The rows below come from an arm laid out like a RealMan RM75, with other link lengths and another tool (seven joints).
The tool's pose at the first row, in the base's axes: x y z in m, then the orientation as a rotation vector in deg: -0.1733, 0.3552, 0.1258, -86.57, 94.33, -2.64
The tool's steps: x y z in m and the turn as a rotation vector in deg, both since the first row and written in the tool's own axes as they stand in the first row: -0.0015, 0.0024, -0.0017, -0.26, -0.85, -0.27; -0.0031, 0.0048, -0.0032, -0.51, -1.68, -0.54; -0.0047, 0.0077, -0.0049, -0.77, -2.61, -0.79; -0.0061, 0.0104, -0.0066, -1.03, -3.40, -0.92; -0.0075, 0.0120, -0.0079, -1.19, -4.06, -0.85; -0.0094, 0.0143, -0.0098, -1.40, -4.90, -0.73; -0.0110, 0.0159, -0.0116, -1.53, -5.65, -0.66; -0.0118, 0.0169, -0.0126, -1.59, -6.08, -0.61; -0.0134, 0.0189, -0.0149, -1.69, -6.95, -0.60; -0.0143, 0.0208, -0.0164, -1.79, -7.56, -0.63; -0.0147, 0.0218, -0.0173, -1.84, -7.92, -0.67
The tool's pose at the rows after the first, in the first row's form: -0.1764, 0.3562, 0.1263, -86.81, 93.52, -1.93; -0.1794, 0.3574, 0.1268, -87.05, 92.72, -1.24; -0.1829, 0.3586, 0.1272, -87.25, 91.85, -0.46; -0.1862, 0.3596, 0.1275, -87.38, 91.19, 0.27; -0.1884, 0.3605, 0.1282, -87.29, 90.75, 0.94; -0.1916, 0.3617, 0.1291, -87.16, 90.22, 1.80; -0.1942, 0.3625, 0.1302, -87.02, 89.70, 2.50; -0.1957, 0.3629, 0.1307, -86.93, 89.41, 2.90; -0.1988, 0.3636, 0.1319, -86.79, 88.74, 3.63; -0.2013, 0.3640, 0.1323, -86.74, 88.25, 4.14; -0.2027, 0.3642, 0.1325, -86.72, 87.94, 4.42
